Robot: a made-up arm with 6 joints. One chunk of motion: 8 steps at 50 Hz.
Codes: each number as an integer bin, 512 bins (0 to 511) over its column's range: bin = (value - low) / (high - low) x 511, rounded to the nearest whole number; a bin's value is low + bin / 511 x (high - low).
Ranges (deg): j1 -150.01..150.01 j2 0..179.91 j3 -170..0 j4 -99.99..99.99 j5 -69.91..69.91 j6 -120.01..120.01
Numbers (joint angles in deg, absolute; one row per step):
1: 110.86 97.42 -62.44 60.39 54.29 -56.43
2: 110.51 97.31 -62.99 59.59 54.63 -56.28
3: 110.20 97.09 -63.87 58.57 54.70 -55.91
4: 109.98 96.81 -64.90 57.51 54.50 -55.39
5: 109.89 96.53 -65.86 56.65 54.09 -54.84
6: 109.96 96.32 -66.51 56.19 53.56 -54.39
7: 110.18 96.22 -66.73 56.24 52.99 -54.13
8: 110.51 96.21 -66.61 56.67 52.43 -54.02
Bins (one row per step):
1: 444 277 323 410 454 135
2: 444 276 322 408 455 136
3: 443 276 319 405 455 136
4: 443 275 316 402 455 138
5: 443 274 313 400 453 139
6: 443 274 311 399 451 140
7: 443 273 310 399 449 140
8: 444 273 311 400 447 140

